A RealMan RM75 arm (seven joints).
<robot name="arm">
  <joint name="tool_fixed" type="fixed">
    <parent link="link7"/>
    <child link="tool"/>
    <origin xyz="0 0 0"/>
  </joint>
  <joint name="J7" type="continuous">
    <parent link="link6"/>
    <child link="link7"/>
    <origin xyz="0 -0.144 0" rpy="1.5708 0 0"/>
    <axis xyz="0 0 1"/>
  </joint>
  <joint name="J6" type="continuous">
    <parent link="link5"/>
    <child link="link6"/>
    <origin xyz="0 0 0" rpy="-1.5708 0 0"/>
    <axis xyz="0 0 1"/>
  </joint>
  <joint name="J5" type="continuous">
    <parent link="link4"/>
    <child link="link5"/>
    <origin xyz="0 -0.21 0" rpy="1.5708 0 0"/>
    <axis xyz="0 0 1"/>
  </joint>
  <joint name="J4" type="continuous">
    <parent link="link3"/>
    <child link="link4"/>
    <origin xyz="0 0 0" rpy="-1.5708 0 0"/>
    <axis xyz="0 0 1"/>
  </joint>
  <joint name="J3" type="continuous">
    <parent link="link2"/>
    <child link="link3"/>
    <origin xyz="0 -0.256 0" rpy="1.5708 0 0"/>
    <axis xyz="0 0 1"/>
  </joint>
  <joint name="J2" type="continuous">
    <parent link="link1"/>
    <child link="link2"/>
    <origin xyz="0 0 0" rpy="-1.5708 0 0"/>
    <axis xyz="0 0 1"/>
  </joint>
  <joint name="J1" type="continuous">
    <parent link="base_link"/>
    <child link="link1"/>
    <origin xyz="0 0 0.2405"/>
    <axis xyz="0 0 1"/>
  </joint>
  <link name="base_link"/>
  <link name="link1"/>
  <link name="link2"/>
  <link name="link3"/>
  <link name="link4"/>
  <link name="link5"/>
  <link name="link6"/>
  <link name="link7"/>
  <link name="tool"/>
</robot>
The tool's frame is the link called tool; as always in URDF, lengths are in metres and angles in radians. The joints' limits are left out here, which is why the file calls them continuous.
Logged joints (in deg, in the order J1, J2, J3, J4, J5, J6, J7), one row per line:
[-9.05, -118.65, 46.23, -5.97, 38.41, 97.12, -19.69]
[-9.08, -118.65, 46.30, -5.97, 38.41, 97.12, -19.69]
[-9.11, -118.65, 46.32, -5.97, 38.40, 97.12, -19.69]
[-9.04, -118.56, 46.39, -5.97, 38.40, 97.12, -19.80]
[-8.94, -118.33, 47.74, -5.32, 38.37, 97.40, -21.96]
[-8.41, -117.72, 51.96, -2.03, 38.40, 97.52, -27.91]
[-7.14, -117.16, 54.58, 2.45, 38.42, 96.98, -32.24]
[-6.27, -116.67, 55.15, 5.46, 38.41, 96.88, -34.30]
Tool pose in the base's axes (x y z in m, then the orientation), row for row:
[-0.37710, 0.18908, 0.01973, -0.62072, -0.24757, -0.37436, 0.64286]
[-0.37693, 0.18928, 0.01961, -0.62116, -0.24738, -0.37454, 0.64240]
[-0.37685, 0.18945, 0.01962, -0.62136, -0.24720, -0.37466, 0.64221]
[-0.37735, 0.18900, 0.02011, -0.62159, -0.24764, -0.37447, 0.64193]
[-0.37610, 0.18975, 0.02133, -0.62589, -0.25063, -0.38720, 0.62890]
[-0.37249, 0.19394, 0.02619, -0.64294, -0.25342, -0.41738, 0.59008]
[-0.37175, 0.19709, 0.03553, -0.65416, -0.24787, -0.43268, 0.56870]
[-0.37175, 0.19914, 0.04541, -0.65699, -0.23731, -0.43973, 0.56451]
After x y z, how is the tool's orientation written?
As a quaternion, x y z w.
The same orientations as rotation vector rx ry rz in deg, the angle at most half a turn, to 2 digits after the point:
[-81.03, -32.32, -48.87]
[-81.10, -32.30, -48.90]
[-81.13, -32.28, -48.92]
[-81.17, -32.34, -48.90]
[-82.16, -32.90, -50.83]
[-85.75, -33.80, -55.67]
[-88.02, -33.35, -58.22]
[-88.56, -31.99, -59.27]

